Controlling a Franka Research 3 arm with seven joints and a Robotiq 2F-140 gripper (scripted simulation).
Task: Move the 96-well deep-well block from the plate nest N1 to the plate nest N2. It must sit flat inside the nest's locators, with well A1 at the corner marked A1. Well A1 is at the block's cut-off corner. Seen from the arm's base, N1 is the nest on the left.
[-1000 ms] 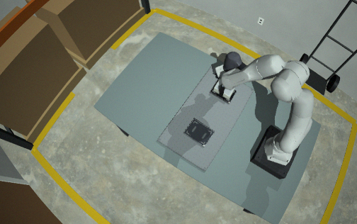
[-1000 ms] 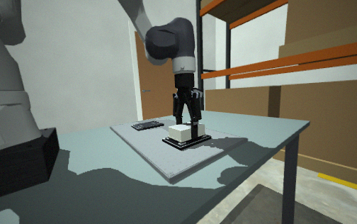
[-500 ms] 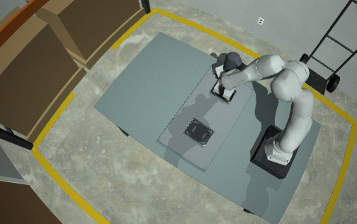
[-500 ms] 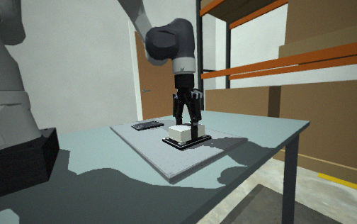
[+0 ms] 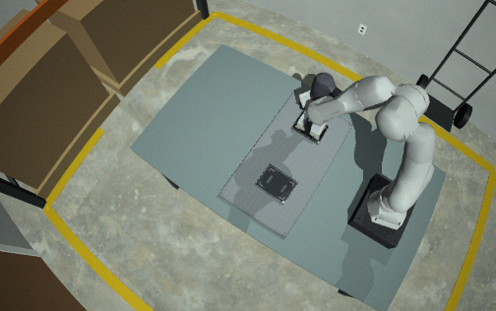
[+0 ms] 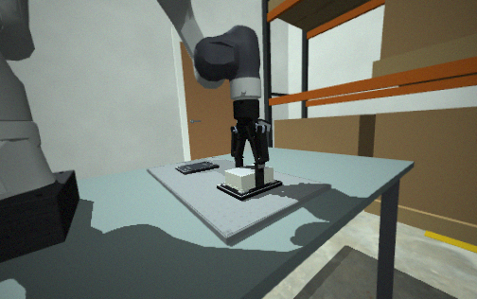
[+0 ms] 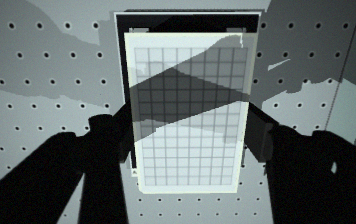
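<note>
Right now my hand is 1 cm above the white 96-well deep-well block. Also, from my hand: black plate nest N2: 4 cm below; then plate nest N1: 35 cm to the left, 4 cm below.
</note>
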